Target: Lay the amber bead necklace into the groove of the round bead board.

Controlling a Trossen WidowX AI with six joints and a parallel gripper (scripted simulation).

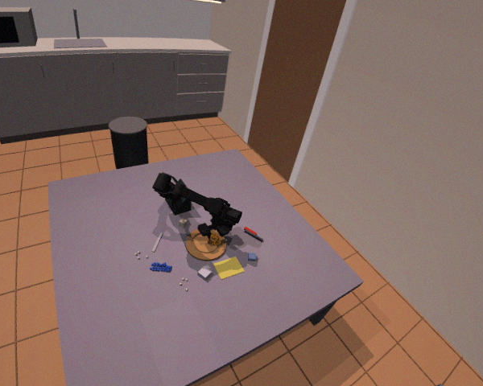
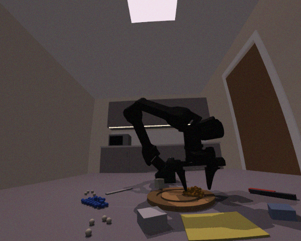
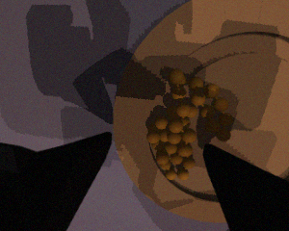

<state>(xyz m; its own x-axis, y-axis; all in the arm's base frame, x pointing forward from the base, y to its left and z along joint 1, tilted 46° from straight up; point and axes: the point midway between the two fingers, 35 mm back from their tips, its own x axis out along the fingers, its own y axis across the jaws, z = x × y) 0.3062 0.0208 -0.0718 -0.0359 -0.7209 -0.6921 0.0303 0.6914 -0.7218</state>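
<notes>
Right now my gripper tip is 6 cm to the left of the round wooden bead board, 1 cm short of it and 1 cm above it. Also, from my gripper tip: blue block: 19 cm ahead, 9 cm to the left, 1 cm below; red-and-black tool: 18 cm to the left, 7 cm ahead, 1 cm below; yellow pad: 18 cm ahead, 4 cm to the right, 1 cm below.
</notes>
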